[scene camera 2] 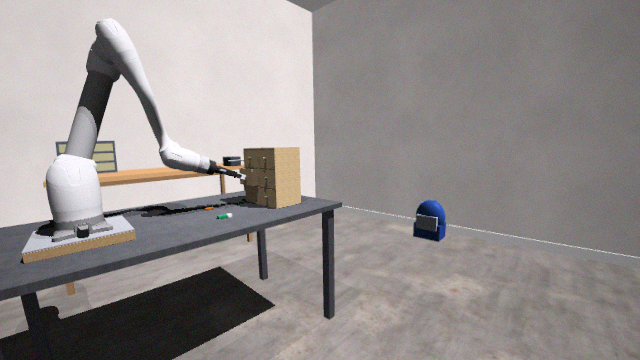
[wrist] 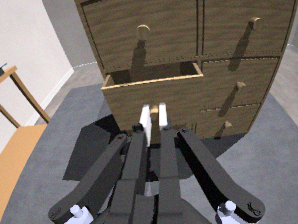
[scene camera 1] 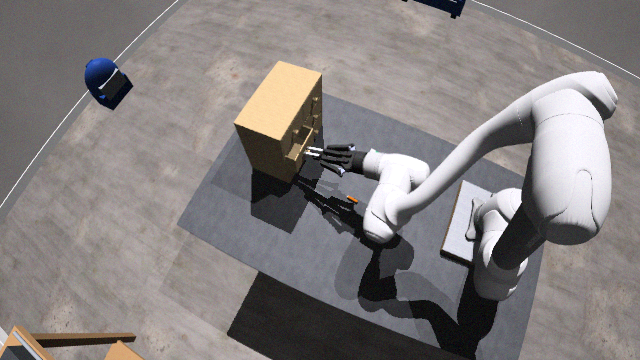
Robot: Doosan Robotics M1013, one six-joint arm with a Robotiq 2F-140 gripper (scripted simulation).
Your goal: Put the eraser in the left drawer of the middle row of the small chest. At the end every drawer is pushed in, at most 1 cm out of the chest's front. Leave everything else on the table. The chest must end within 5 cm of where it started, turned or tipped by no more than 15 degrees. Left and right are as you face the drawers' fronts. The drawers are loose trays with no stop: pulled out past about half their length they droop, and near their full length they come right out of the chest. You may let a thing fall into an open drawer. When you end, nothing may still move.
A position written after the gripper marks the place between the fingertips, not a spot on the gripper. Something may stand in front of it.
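Observation:
A small wooden chest (scene camera 1: 264, 120) is part of the scene, and a second view has the chest (scene camera 2: 287, 188) too. The gripper (scene camera 1: 306, 151) is visible as well, and the wrist view also takes in the gripper (wrist: 155, 112).

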